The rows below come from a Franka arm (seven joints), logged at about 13 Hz.
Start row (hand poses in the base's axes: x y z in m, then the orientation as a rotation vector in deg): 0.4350 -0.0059 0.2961 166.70 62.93 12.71
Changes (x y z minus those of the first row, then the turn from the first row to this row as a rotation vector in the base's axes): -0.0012 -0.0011 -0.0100 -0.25 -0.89 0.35; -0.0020 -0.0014 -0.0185 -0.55 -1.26 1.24; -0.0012 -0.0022 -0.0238 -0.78 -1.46 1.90; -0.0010 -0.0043 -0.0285 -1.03 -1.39 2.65; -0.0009 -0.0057 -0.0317 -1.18 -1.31 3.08; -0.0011 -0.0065 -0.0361 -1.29 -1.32 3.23; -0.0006 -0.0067 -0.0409 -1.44 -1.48 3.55; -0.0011 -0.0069 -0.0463 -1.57 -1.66 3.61
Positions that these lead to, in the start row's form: 0.4338 -0.0070 0.2861 165.92 63.27 13.83; 0.4330 -0.0073 0.2776 165.06 64.46 14.19; 0.4338 -0.0081 0.2723 164.44 65.34 14.35; 0.4340 -0.0102 0.2676 163.87 66.39 14.11; 0.4341 -0.0116 0.2644 163.56 66.99 13.92; 0.4339 -0.0124 0.2600 163.38 67.18 13.87; 0.4344 -0.0126 0.2552 163.01 67.59 14.01; 0.4339 -0.0128 0.2498 162.79 67.62 14.18
